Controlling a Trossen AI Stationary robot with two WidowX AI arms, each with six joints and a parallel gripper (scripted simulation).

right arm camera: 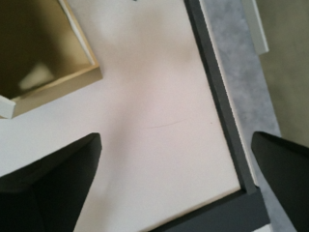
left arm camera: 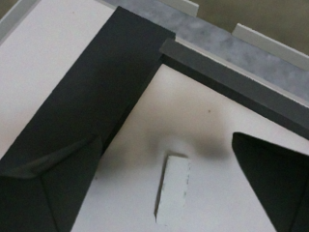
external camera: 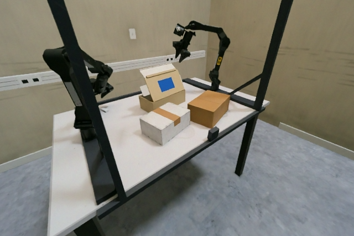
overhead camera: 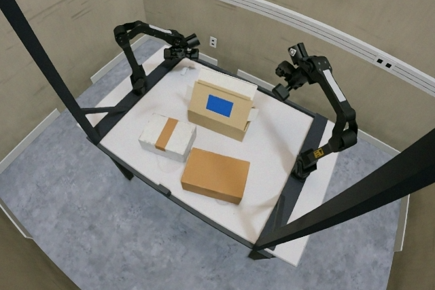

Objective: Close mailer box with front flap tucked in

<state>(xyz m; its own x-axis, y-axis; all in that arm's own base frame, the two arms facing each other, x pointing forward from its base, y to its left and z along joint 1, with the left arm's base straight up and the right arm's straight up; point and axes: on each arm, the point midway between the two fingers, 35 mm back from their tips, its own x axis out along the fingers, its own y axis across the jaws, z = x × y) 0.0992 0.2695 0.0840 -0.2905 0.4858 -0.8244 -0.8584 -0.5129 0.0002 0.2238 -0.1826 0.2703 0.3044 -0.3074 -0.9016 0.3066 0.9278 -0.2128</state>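
Note:
Right now the small pale piece is 10 mm behind my left hand, 20 mm to the right of it and 100 mm below it. The rest, counted from my left hand: brown box 480 mm behind, 500 mm to the right, 30 mm below; grey block 330 mm to the right, 90 mm below; white box 430 mm behind, 230 mm to the right, 40 mm below.

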